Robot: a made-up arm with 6 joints. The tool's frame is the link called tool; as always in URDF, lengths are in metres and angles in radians. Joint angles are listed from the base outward.
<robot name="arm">
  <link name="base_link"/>
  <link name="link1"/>
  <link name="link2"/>
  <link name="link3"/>
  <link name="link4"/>
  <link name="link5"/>
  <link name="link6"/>
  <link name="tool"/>
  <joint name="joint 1" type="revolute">
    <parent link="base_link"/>
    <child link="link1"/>
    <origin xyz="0 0 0.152" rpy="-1.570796 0 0"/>
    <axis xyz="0 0 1"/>
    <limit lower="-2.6" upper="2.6"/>
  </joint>
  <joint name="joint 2" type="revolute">
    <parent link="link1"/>
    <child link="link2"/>
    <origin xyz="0.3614 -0.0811 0.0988" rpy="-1.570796 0 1.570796"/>
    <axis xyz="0 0 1"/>
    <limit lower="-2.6" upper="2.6"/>
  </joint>
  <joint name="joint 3" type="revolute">
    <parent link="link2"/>
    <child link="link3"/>
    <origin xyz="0.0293 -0.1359 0.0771" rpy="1.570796 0 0"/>
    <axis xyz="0 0 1"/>
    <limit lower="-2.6" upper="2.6"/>
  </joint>
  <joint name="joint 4" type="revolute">
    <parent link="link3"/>
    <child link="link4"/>
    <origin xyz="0.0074 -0.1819 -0.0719" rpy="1.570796 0 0"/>
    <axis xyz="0 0 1"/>
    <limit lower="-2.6" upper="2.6"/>
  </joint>
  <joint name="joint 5" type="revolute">
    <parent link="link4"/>
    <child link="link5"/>
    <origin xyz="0.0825 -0.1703 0.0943" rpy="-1.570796 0 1.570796"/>
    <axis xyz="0 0 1"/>
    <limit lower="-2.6" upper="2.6"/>
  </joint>
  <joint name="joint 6" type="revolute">
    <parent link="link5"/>
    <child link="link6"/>
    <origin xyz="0.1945 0.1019 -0.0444" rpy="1.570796 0 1.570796"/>
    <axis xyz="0 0 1"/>
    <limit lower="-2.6" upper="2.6"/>
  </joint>
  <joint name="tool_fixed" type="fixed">
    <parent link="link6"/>
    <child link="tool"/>
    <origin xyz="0.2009 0.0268 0.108" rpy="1.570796 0 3.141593"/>
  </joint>
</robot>
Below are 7 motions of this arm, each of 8 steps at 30 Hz.
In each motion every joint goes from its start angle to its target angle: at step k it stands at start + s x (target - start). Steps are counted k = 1, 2, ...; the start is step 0. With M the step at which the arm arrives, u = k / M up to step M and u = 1 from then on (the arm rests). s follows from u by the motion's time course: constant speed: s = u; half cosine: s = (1 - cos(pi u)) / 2; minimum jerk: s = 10 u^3 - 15 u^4 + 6 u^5.
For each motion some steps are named. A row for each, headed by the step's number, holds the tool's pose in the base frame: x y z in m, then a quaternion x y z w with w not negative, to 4 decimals.
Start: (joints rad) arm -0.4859 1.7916 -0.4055 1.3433 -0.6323 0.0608
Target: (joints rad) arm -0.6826 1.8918 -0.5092 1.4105 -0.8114 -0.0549
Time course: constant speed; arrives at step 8
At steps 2, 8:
2: 0.4401 0.3086 0.1956 -0.1695 -0.3088 -0.1682 0.9207
8: 0.4670 0.3261 0.2468 -0.1659 -0.4146 -0.2013 0.8718

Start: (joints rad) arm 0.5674 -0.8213 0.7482 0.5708 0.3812 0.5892
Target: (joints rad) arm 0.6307 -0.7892 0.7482 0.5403 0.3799 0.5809
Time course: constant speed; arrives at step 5
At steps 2, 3, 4, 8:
2: 0.2803 0.1320 0.1463 0.6465 0.5926 0.1790 0.4459
3: 0.2799 0.1327 0.1428 0.6432 0.5979 0.1750 0.4451
4: 0.2794 0.1334 0.1393 0.6400 0.6031 0.1710 0.4443
8: 0.2789 0.1341 0.1359 0.6367 0.6084 0.1671 0.4434

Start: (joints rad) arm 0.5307 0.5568 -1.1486 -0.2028 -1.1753 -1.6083
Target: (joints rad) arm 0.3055 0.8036 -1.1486 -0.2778 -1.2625 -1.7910
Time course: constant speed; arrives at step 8
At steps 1, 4, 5, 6, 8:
1: 0.8521 0.3020 0.0321 -0.2917 -0.9016 -0.1920 0.2553
4: 0.8630 0.3069 0.1126 -0.2918 -0.9289 -0.1613 0.1613
5: 0.8645 0.3093 0.1401 -0.2914 -0.9357 -0.1512 0.1291
6: 0.8649 0.3121 0.1678 -0.2908 -0.9414 -0.1411 0.0965
8: 0.8621 0.3189 0.2235 -0.2890 -0.9492 -0.1211 0.0305

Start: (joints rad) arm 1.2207 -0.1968 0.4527 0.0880 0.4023 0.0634
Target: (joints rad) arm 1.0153 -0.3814 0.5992 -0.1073 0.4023 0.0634
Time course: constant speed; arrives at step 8
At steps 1, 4, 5, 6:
1: 0.0825 0.1704 0.0393 0.2655 0.7151 0.0804 0.6417
4: 0.1008 0.1647 0.0522 0.2735 0.7044 0.1057 0.6464
5: 0.1065 0.1626 0.0567 0.2760 0.7005 0.1150 0.6480
6: 0.1121 0.1602 0.0614 0.2785 0.6963 0.1247 0.6496

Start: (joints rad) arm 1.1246 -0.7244 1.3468 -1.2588 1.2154 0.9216
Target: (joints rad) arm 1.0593 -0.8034 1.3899 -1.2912 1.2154 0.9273
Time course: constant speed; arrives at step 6
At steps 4, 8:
4: 0.3976 0.0598 -0.2191 -0.0969 -0.4598 -0.8688 0.1560
8: 0.4054 0.0619 -0.2126 -0.0885 -0.4487 -0.8770 0.1477

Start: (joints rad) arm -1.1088 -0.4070 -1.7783 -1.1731 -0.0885 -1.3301
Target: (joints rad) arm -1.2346 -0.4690 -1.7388 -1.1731 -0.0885 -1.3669
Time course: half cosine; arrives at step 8
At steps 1, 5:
1: 0.0928 -0.1172 0.6829 0.2722 0.7161 0.5510 0.3309
5: 0.0605 -0.1208 0.6884 0.2489 0.7057 0.5648 0.3479

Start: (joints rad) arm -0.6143 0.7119 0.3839 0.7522 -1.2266 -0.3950
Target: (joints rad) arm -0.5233 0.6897 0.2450 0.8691 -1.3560 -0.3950
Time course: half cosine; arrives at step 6
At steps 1, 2, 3, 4, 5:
1: 0.7534 0.2314 0.3277 0.0116 -0.2391 -0.6732 0.6996
2: 0.7612 0.2370 0.3316 0.0210 -0.2337 -0.6756 0.6989
3: 0.7715 0.2446 0.3367 0.0338 -0.2255 -0.6788 0.6980
4: 0.7813 0.2524 0.3415 0.0464 -0.2165 -0.6818 0.6972
5: 0.7882 0.2580 0.3449 0.0554 -0.2094 -0.6838 0.6967

